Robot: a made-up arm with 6 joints.
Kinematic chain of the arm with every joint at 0, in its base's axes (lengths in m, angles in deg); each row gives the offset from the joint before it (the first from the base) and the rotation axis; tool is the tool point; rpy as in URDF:
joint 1: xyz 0 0 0.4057 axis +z
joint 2: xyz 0 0 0 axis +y
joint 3: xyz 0.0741 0 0.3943 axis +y
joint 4: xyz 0.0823 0 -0.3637 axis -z
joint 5: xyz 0 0 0 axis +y
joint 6: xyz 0.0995 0 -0.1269 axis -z
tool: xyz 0 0 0 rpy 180 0 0
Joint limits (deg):
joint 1: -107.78..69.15
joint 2: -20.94..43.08
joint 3: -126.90..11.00
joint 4: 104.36..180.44
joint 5: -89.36..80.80
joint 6: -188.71..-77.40
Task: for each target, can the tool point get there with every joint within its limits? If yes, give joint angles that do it. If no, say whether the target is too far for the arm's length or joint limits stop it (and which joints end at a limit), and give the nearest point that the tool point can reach.
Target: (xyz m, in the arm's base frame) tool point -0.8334 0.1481 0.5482
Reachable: no: joint limits stop it (at a limit: joint 1, joint 2, joint 4) | nearest point -0.1909 -0.0846 0.5136 | short by 0.684 m
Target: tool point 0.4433 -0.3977 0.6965
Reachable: yes | joints -44.12 -0.06 -63.79 157.06 59.63 -114.27
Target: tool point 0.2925 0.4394 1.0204
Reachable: yes | joints 55.21 -4.91 -94.36 168.57 57.24 -96.48
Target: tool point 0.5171 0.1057 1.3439
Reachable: no: too far | nearest point 0.4369 0.0893 1.1984 | short by 0.167 m
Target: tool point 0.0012 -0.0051 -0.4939
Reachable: no: joint limits stop it (at a limit: joint 2) | nearest point 0.0411 -0.1747 0.1287 | short by 0.647 m
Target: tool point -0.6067 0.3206 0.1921
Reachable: no: joint limits stop it (at a limit: joint 1, joint 2, joint 4) | nearest point -0.1455 0.0209 0.3391 | short by 0.569 m
